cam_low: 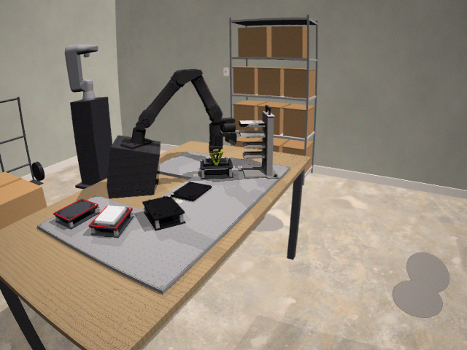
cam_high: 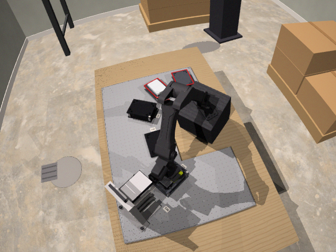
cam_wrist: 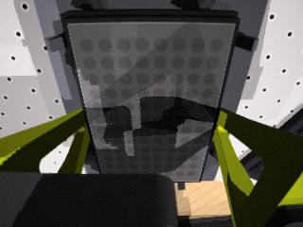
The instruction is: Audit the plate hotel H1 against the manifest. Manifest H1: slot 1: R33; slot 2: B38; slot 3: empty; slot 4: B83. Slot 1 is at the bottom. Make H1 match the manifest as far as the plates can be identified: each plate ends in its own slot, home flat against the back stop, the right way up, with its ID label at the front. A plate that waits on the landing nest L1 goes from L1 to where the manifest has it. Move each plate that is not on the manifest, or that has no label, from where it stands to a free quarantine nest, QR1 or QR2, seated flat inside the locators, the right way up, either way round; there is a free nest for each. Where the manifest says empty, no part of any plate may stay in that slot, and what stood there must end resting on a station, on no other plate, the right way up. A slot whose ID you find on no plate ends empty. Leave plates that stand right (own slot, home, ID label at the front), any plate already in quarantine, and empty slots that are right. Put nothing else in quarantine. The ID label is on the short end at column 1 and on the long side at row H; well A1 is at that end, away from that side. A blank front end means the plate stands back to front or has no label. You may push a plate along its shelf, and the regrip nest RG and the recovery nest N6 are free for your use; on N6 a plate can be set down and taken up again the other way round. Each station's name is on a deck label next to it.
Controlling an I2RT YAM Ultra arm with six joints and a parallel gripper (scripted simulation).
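Now: hand 10 mm above the regrip nest. From my hand the other things lie so: RG deck label 100 mm behind, 40 mm to the right, 70 mm below; H1 deck label 90 mm ahead, 140 mm to the left, 70 mm below; dark well plate right at my hand.
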